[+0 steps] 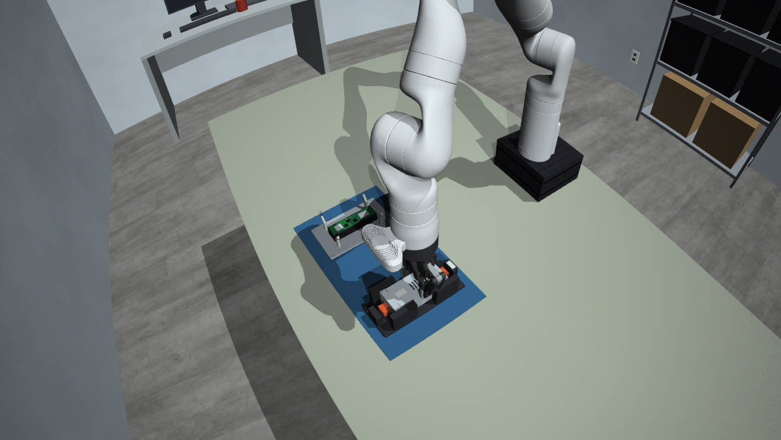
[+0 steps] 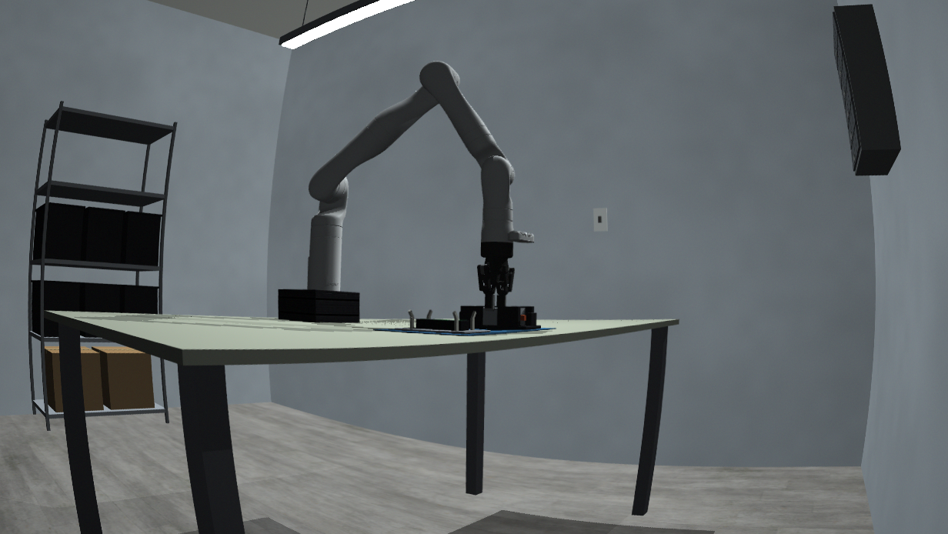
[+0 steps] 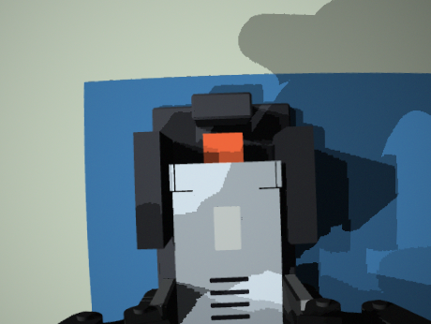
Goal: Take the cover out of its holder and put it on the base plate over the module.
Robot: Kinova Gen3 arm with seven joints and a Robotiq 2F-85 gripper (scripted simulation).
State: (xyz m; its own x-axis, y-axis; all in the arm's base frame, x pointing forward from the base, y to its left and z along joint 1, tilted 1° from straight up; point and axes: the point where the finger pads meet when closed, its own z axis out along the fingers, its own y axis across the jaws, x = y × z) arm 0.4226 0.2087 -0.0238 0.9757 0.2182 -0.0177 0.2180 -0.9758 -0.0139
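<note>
The cover lies 30 mm below my hand.
</note>
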